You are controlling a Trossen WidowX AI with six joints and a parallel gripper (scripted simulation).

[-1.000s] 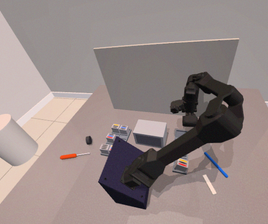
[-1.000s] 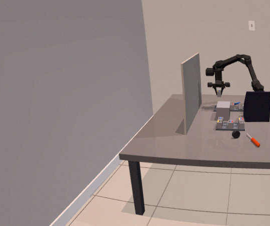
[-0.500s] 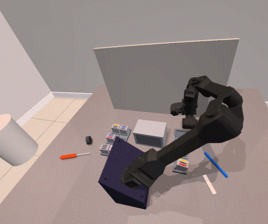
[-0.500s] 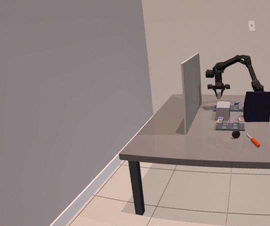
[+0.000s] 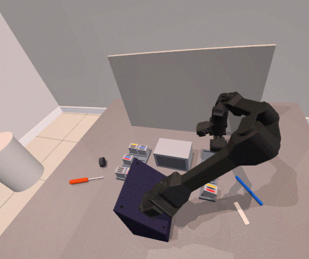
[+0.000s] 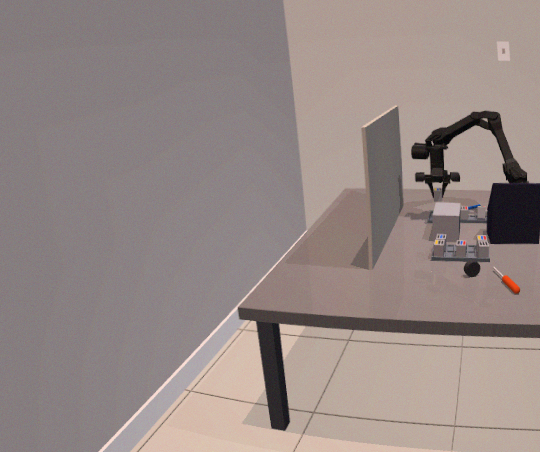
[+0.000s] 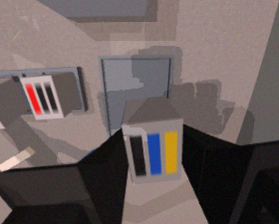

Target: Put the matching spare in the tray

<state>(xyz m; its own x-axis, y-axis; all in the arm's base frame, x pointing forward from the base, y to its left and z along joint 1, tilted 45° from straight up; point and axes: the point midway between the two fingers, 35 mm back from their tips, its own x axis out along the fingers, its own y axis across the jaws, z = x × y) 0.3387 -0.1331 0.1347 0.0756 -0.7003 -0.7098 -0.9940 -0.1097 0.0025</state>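
Now: gripper tip 8 cm above the grey tray and 1 cm past it. From my gripper tip the other things lie so: grey mounted unit: 20 cm to the left, 4 cm below, 4 cm behind; blue marker pen: 14 cm behind, 13 cm to the right, 8 cm below; grey board: 18 cm to the left, 18 cm ahead, 14 cm above.
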